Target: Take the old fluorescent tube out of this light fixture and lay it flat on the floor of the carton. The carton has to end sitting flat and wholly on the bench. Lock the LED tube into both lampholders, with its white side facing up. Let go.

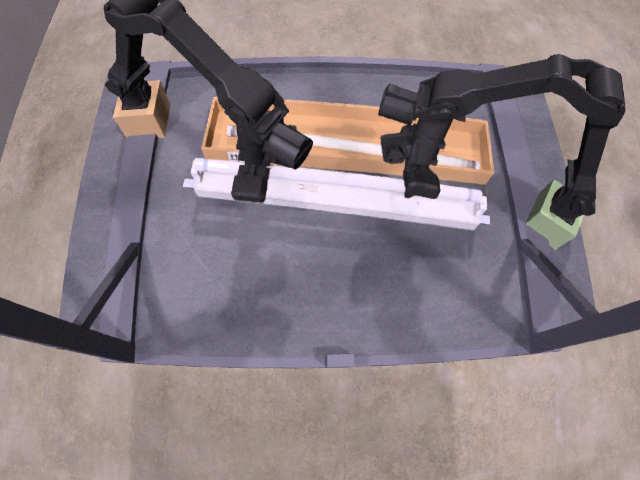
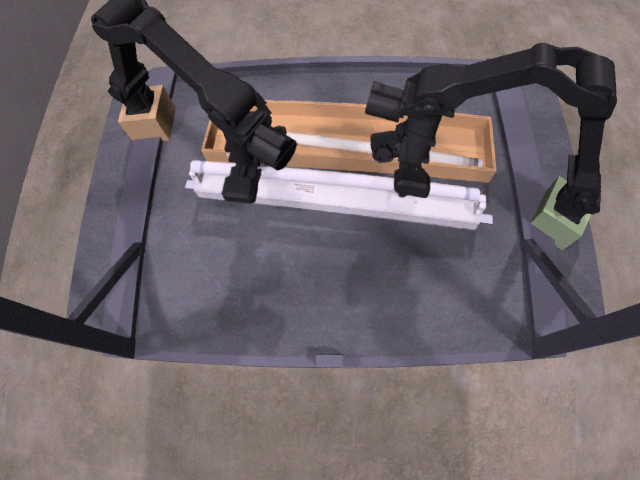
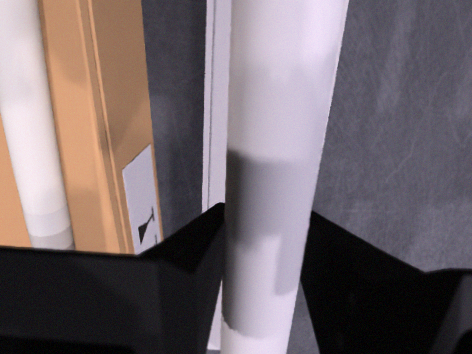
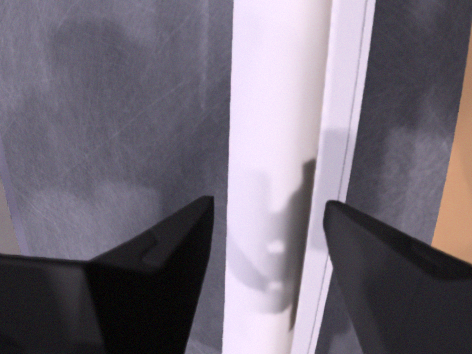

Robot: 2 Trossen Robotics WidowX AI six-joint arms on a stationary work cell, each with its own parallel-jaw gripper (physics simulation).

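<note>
The white LED tube [image 1: 336, 178] [image 2: 336, 179] [image 3: 285, 100] [image 4: 277, 100] lies along the fixture [image 1: 361, 200] [image 2: 361, 200] [image 3: 216, 100] [image 4: 345, 100], white face showing upward, its ends at the lampholders; whether they are locked I cannot tell. My left gripper [image 1: 250, 190] [image 2: 241, 191] [image 3: 260, 216] is shut on the LED tube near its left end. My right gripper [image 1: 422, 188] [image 2: 412, 187] [image 4: 269, 209] is partly open, its fingers either side of the tube toward the right, not gripping. The old tube [image 1: 351, 143] [image 2: 330, 141] [image 3: 27, 125] lies in the carton [image 1: 336, 110] [image 2: 336, 110] [image 3: 117, 75].
The carton sits on the bench [image 1: 320, 310] [image 2: 320, 310] behind the fixture, close alongside it. An orange block [image 1: 139, 122] [image 2: 144, 125] is at the left arm's base and a green block [image 1: 550, 227] [image 2: 555, 227] at the right arm's base. Raised rails border the bench.
</note>
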